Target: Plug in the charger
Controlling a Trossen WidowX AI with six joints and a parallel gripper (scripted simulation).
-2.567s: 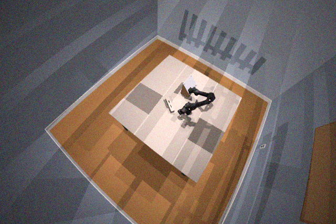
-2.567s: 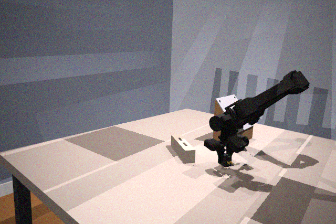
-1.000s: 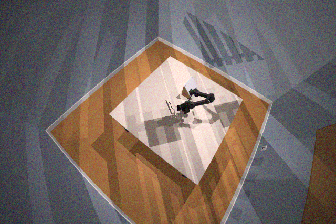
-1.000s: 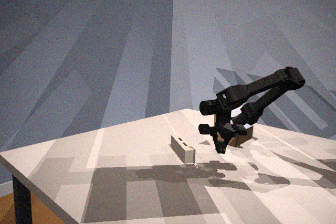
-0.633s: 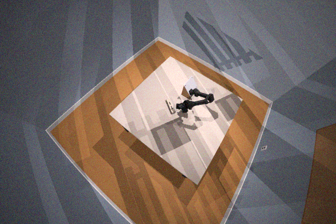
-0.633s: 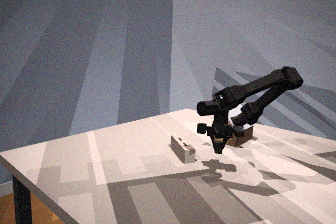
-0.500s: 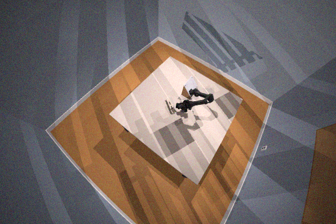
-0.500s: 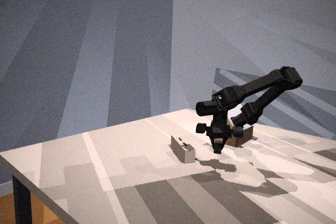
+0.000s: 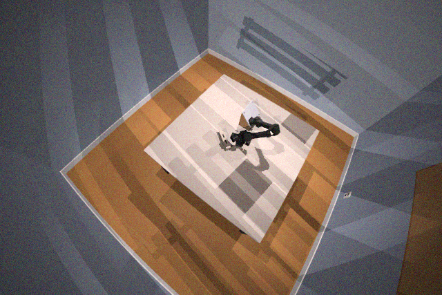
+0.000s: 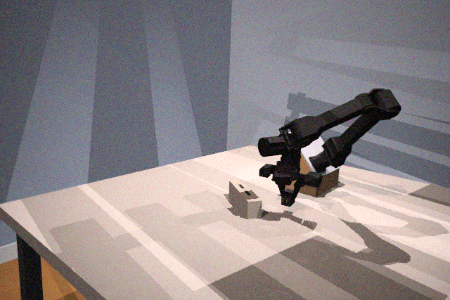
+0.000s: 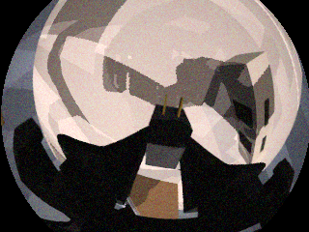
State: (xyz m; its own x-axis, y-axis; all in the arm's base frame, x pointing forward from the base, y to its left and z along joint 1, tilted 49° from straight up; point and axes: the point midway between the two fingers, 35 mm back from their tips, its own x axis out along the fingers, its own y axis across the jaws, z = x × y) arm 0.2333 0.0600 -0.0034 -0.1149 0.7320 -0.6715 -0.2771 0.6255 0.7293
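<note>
The charger lies 20 mm ahead of my gripper tip and 10 mm above it.
</note>
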